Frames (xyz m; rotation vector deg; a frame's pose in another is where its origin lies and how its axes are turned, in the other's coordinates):
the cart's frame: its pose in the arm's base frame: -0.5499 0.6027 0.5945 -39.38 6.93 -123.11
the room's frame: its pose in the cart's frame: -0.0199 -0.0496 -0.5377 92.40 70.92 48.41
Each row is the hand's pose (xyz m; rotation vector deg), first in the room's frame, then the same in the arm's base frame.
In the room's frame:
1: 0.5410 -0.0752 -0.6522 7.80 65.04 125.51
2: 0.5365 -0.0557 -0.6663 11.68 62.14 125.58
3: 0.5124 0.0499 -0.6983 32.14 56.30 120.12
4: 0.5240 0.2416 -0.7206 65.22 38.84 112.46
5: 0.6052 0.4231 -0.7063 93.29 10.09 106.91
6: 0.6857 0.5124 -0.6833 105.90 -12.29 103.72
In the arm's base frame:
1: -0.0541 0.5146 -0.1421 28.49 -42.39 88.78
2: -0.0404 0.5252 -0.1248 30.43 -46.10 88.53
3: -0.0016 0.5564 -0.0234 45.44 -57.62 89.32
4: 0.0709 0.5474 0.1556 65.96 -83.40 89.01
5: 0.1501 0.4614 0.3170 75.47 -118.29 83.89
6: 0.1988 0.3770 0.3911 73.75 -142.41 76.72

